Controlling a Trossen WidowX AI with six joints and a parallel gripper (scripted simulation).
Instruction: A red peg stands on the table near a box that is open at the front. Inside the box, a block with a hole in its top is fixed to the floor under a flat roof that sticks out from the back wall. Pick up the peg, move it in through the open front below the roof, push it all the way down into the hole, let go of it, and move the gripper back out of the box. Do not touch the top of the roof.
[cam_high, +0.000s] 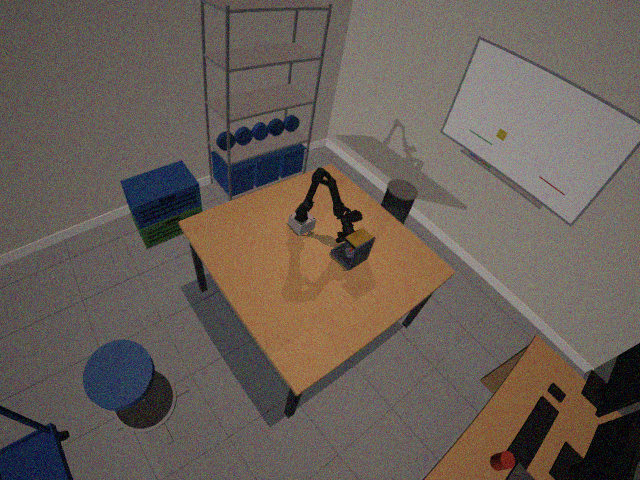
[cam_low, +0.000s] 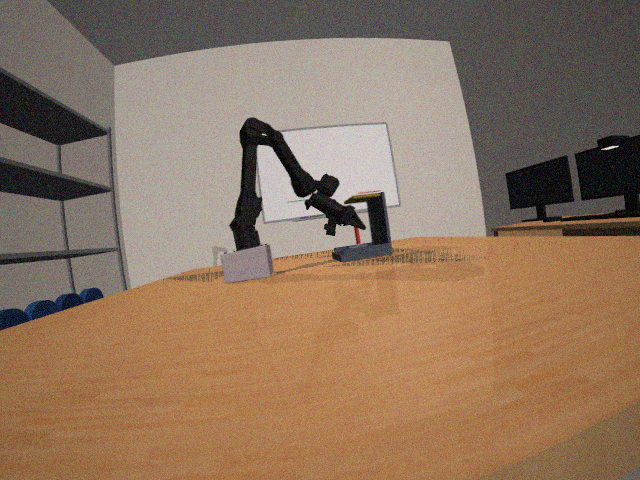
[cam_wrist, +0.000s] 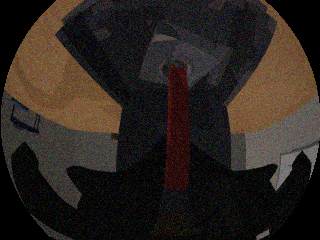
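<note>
Now: the box back wall 50 mm ahead of my gripper tip, 10 mm to the right of it and 10 mm above it. From my gripper tip the other things lie so: yellow roof 100 mm above; red peg 30 mm behind, 10 mm to the left, 10 mm below.
</note>
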